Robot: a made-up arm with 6 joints.
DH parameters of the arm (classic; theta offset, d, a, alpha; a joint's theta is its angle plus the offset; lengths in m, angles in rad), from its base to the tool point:
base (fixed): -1.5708 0 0.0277 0
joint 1: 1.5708 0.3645 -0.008 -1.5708
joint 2: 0.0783 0 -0.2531 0
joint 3: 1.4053 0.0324 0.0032 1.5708
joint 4: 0 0.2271 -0.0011 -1.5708
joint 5: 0 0.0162 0.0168 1.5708
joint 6: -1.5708 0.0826 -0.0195 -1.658
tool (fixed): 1.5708 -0.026 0 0
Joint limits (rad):
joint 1: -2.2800..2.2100
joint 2: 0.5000..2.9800
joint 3: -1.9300..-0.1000
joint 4: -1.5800..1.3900
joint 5: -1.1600..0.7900
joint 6: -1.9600..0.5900
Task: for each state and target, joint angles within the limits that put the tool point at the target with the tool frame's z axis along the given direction. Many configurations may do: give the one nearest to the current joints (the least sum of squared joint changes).
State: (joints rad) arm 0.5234 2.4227 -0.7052 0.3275 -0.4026 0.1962
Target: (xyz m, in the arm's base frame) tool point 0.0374 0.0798 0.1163 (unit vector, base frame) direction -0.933 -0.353 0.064
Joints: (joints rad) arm 1.0042 2.9800 -0.6602 0.6643 -0.5443 0.0582
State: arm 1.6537 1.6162 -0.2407 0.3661 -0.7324 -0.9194
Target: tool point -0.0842 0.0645 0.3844 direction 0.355 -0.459 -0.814
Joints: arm 1.6438 0.9668 -0.1000 -0.1941 -0.3207 -0.1383
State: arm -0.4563 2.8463 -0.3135 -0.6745 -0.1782 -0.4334
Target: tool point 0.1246 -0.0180 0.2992 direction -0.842 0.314 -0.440
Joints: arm -0.9290 2.1428 -0.1000 -0.6972 -0.8506 -0.0295
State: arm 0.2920 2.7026 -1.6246 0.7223 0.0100 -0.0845
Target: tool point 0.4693 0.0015 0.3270 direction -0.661 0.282 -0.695
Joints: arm -0.0853 2.4950 -1.7610 0.5230 0.0408 -0.2933
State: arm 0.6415 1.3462 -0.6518 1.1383 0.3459 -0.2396
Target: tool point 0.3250 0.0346 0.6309 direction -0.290 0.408 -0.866
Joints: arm -0.0456 1.5741 -1.4640 0.9512 0.2357 -0.5044
